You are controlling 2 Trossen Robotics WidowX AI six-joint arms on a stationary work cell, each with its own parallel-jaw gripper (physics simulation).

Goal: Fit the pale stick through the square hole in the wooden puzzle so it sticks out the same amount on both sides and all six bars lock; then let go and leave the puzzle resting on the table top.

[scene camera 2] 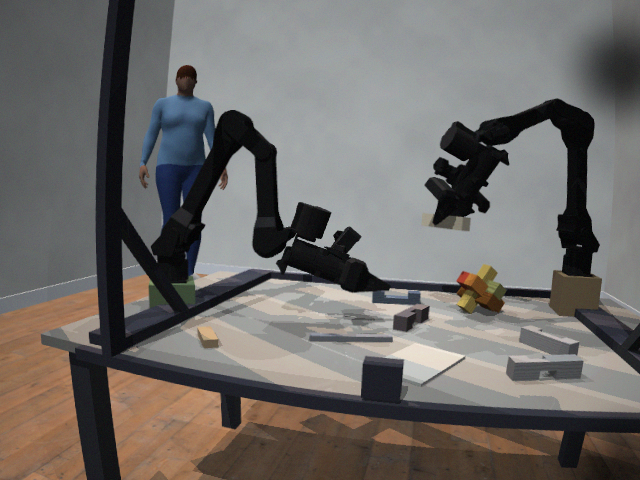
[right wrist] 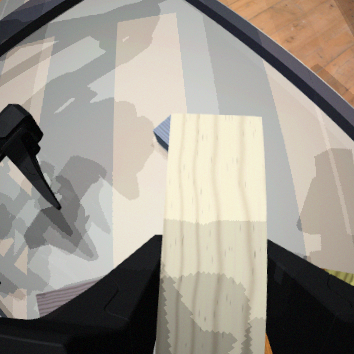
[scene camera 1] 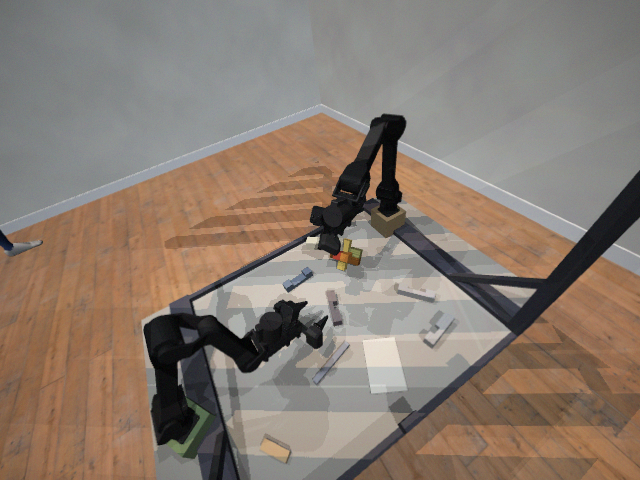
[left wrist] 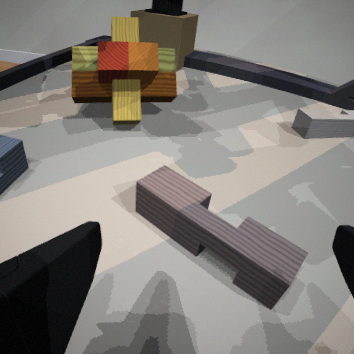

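Where they show: left gripper, fingertip midpoint: (scene camera 2: 385,285) (right wrist: 28,246) (scene camera 1: 317,309) (left wrist: 221,236); right gripper, fingertip midpoint: (scene camera 2: 438,224) (right wrist: 207,246); left arm's base, origin of the base link: (scene camera 2: 171,280) (scene camera 1: 183,424); right arm's base, origin of the base link: (scene camera 2: 576,274) (scene camera 1: 388,210) (left wrist: 166,12).
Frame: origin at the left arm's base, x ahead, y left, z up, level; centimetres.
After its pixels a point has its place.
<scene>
The wooden puzzle (scene camera 1: 345,256) {x 64.8, y -19.5, z 2.6 cm} (scene camera 2: 479,290) {x 66.2, y -20.5, z -0.3 cm} (left wrist: 128,64) {x 63.8, y -17.6, z 1.3 cm}, with red, orange, brown, green and yellow bars, rests on the table near the right arm's base. Its square hole cannot be made out. My right gripper (scene camera 1: 329,248) {x 57.8, y -14.0, z 14.0 cm} (scene camera 2: 445,219) {x 57.8, y -14.0, z 14.0 cm} is shut on the pale stick (scene camera 1: 312,240) {x 57.3, y -12.1, z 16.4 cm} (scene camera 2: 459,222) {x 58.5, y -21.1, z 15.1 cm} (right wrist: 215,170) {x 57.4, y -12.0, z 16.4 cm} and holds it in the air above the table, apart from the puzzle. My left gripper (scene camera 1: 315,312) {x 42.4, y -18.8, z 1.6 cm} (scene camera 2: 386,286) {x 42.4, y -18.8, z 1.6 cm} (left wrist: 221,236) {x 42.4, y -18.8, z 1.6 cm} is open and empty, low over the table, short of the puzzle. One of its fingers shows at the left of the right wrist view.
A notched mauve-brown bar (scene camera 1: 333,307) {x 47.0, y -22.0, z -3.3 cm} (scene camera 2: 410,316) {x 45.1, y -25.3, z -3.4 cm} (left wrist: 175,200) {x 49.4, y -19.4, z -3.2 cm} lies between the left gripper and the puzzle. A blue bar (scene camera 1: 298,279) {x 53.5, y -4.1, z -4.7 cm} (scene camera 2: 395,297) {x 52.9, y -4.5, z -4.7 cm}, thin grey strip (scene camera 1: 331,362) {x 31.0, y -28.2, z -5.2 cm}, white sheet (scene camera 1: 384,364) {x 36.9, y -42.7, z -5.7 cm}, two grey bars (scene camera 1: 416,292) {x 62.5, y -45.9, z -3.2 cm} (scene camera 1: 439,329) {x 52.2, y -54.8, z -3.2 cm} and tan block (scene camera 1: 275,448) {x 6.4, y -23.9, z -4.7 cm} lie around.
</scene>
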